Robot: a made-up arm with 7 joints. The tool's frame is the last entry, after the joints.
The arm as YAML. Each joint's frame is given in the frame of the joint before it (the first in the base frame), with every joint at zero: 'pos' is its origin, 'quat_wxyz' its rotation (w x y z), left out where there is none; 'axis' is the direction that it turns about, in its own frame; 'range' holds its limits. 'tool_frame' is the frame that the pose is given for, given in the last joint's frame.
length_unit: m
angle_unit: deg
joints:
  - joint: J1
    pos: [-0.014, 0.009, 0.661]
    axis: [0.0, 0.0, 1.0]
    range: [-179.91, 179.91]
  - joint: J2
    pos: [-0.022, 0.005, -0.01]
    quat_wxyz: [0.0, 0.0, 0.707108, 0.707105]
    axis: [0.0, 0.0, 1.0]
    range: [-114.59, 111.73]
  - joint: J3
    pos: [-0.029, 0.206, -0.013]
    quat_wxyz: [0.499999, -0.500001, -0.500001, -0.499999]
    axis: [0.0, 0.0, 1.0]
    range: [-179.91, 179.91]
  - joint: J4
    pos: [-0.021, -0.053, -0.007]
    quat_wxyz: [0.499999, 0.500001, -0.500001, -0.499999]
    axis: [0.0, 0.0, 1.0]
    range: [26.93, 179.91]
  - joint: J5
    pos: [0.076, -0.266, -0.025]
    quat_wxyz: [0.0, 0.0, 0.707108, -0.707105]
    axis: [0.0, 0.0, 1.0]
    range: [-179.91, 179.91]
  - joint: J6
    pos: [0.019, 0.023, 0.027]
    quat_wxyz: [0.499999, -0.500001, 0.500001, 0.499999]
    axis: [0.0, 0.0, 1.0]
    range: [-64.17, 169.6]
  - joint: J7
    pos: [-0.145, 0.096, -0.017]
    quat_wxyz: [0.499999, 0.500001, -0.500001, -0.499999]
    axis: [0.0, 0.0, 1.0]
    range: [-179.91, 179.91]
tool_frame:
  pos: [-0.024, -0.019, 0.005]
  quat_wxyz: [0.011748, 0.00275, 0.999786, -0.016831]
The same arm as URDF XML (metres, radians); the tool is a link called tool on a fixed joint. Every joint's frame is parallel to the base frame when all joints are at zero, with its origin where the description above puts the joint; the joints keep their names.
<robot name="arm">
  <joint name="J1" type="revolute">
    <parent link="base_link"/>
    <child link="link1"/>
    <origin xyz="-0.014 0.009 0.661"/>
    <axis xyz="0 0 1"/>
    <limit lower="-3.14" upper="3.14"/>
  </joint>
  <joint name="J2" type="revolute">
    <parent link="link1"/>
    <child link="link2"/>
    <origin xyz="-0.022 0.005 -0.01"/>
    <axis xyz="0 1 0"/>
    <limit lower="-2" upper="1.9501"/>
  </joint>
  <joint name="J3" type="revolute">
    <parent link="link2"/>
    <child link="link3"/>
    <origin xyz="0.029 -0.013 0.206"/>
    <axis xyz="0 0 1"/>
    <limit lower="-3.14" upper="3.14"/>
  </joint>
  <joint name="J4" type="revolute">
    <parent link="link3"/>
    <child link="link4"/>
    <origin xyz="0.053 -0.021 -0.007"/>
    <axis xyz="0 -1 0"/>
    <limit lower="0.47" upper="3.14"/>
  </joint>
  <joint name="J5" type="revolute">
    <parent link="link4"/>
    <child link="link5"/>
    <origin xyz="0.076 0.025 -0.266"/>
    <axis xyz="0 0 -1"/>
    <limit lower="-3.14" upper="3.14"/>
  </joint>
  <joint name="J6" type="revolute">
    <parent link="link5"/>
    <child link="link6"/>
    <origin xyz="-0.019 0.023 -0.027"/>
    <axis xyz="0 1 0"/>
    <limit lower="-1.12" upper="2.9601"/>
  </joint>
  <joint name="J7" type="revolute">
    <parent link="link6"/>
    <child link="link7"/>
    <origin xyz="0.096 -0.017 -0.145"/>
    <axis xyz="0 0 -1"/>
    <limit lower="-3.14" upper="3.14"/>
  </joint>
  <joint name="tool_fixed" type="fixed">
    <parent link="link7"/>
    <child link="tool"/>
    <origin xyz="0.024 -0.019 -0.005" rpy="0.0336 -0.0236 0.0051"/>
  </joint>
  <link name="base_link"/>
  <link name="link1"/>
  <link name="link2"/>
  <link name="link3"/>
  <link name="link4"/>
  <link name="link5"/>
  <link name="link6"/>
  <link name="link7"/>
  <link name="tool"/>
</robot>

